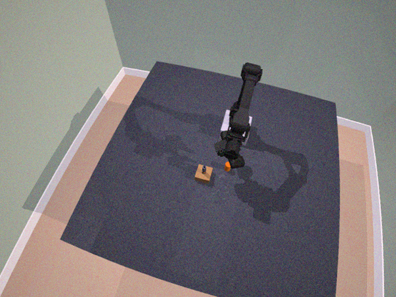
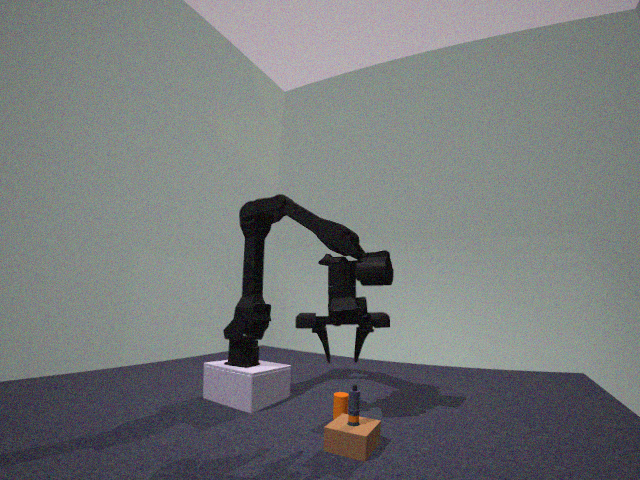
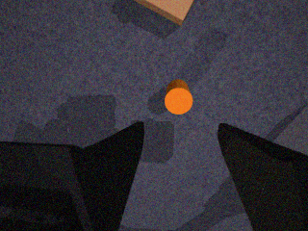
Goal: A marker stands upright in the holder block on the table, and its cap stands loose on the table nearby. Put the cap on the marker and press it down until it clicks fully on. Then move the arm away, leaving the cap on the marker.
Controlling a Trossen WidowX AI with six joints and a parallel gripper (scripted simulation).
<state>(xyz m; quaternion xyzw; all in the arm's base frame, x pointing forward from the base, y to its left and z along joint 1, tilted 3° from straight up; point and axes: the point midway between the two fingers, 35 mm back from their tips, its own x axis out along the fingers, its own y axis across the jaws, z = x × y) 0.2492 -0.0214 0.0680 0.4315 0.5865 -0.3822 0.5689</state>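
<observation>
Now: the orange cap 90 mm below my gripper tip. The rest, counted from my gripper tip: marker: 110 mm to the right, 50 mm ahead, 40 mm below; then holder block: 110 mm to the right, 100 mm below, 50 mm ahead.
</observation>
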